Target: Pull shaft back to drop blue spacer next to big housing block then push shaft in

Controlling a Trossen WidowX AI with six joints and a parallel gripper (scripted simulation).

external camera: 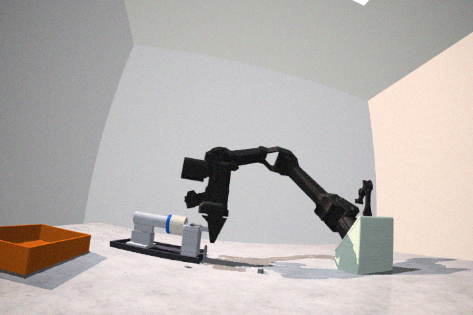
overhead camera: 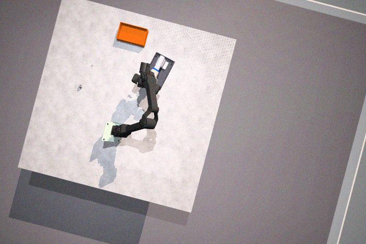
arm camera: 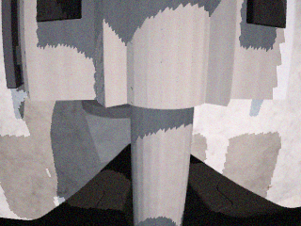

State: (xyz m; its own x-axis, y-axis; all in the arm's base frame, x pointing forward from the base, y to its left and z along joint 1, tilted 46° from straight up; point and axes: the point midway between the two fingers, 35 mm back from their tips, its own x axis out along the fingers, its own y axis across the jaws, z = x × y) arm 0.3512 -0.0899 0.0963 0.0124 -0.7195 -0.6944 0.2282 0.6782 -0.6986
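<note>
Now: the shaft 80 mm ahead of my gripper tip, 30 mm above it and 20 mm to the right of it. Also, from my gripper tip: blue spacer: 110 mm ahead, 30 mm to the right, 30 mm above; then orange bin: 330 mm ahead, 210 mm to the left, 40 mm below; then dark bit: 120 mm to the left, 90 mm behind, 40 mm below.
</note>
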